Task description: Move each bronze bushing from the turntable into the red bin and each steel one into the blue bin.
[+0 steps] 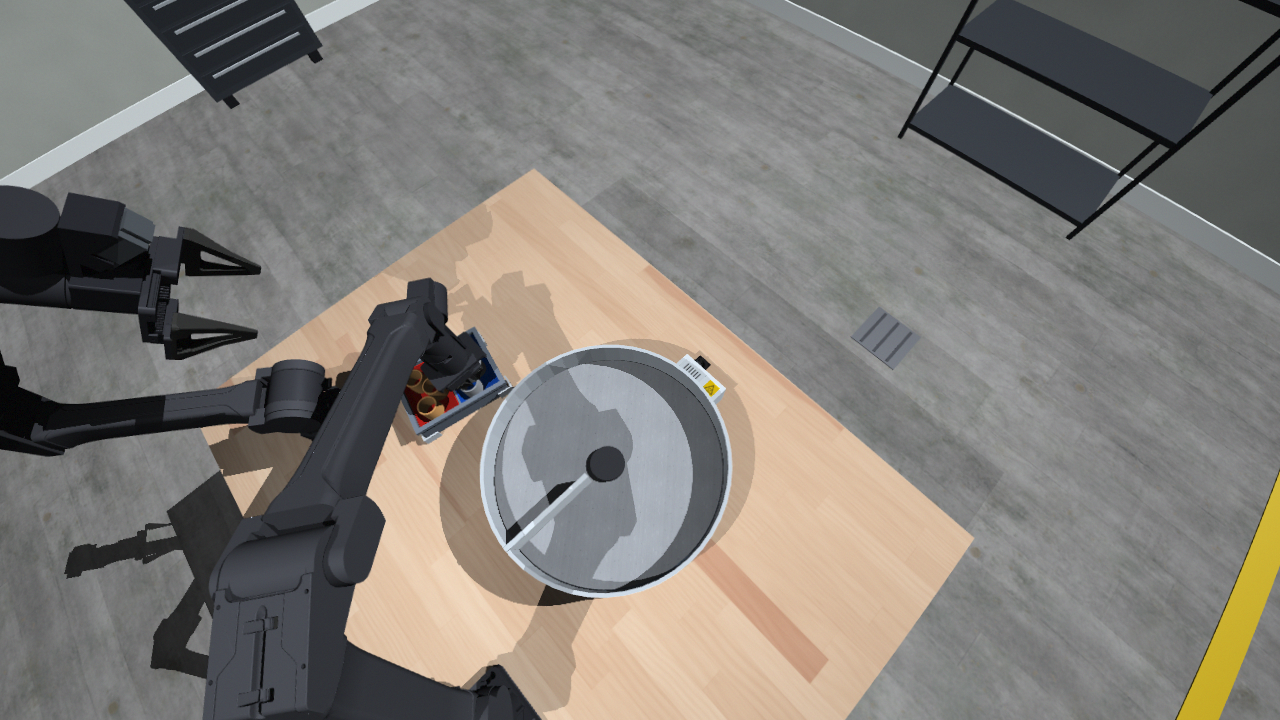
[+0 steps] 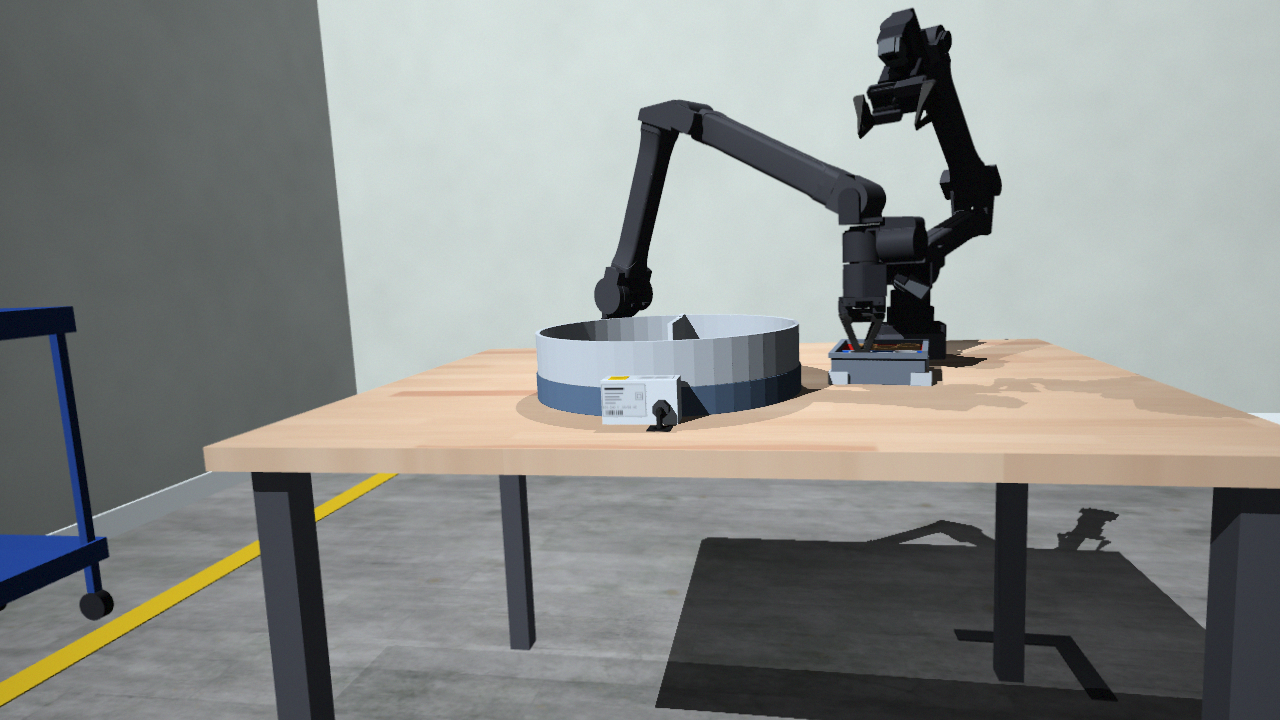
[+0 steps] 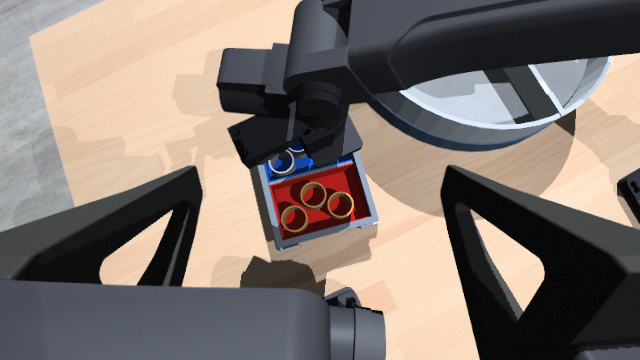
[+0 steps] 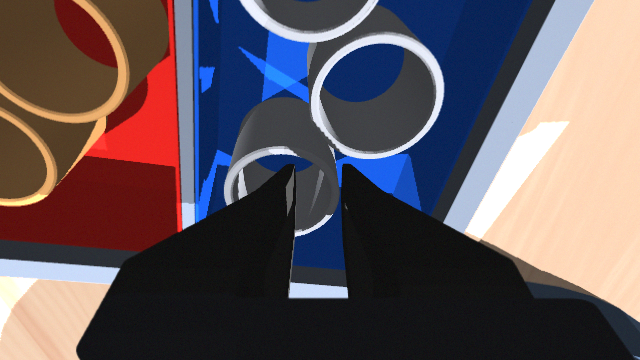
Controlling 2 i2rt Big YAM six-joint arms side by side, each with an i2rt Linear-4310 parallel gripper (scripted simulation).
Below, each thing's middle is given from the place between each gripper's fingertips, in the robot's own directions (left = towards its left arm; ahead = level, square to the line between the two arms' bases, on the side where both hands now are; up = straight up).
Now: right hand 30 mm to the right of the blue bin (image 4: 470, 49) and 30 mm above it. Also, from my right hand: red bin (image 4: 125, 193) 80 mm behind, 30 mm to the left, 30 mm below; then grey tray (image 2: 863, 368) 40 mm behind, 30 mm to the left, 20 mm below.
Now: left hand (image 1: 259, 301) 39 cm above the grey tray, 9 cm short of it and 1 cm to the left of it. From my left hand the other things lie so: red bin 40 cm below, 5 cm ahead, 1 cm to the right; blue bin 40 cm below, 14 cm ahead, 2 cm to the right.
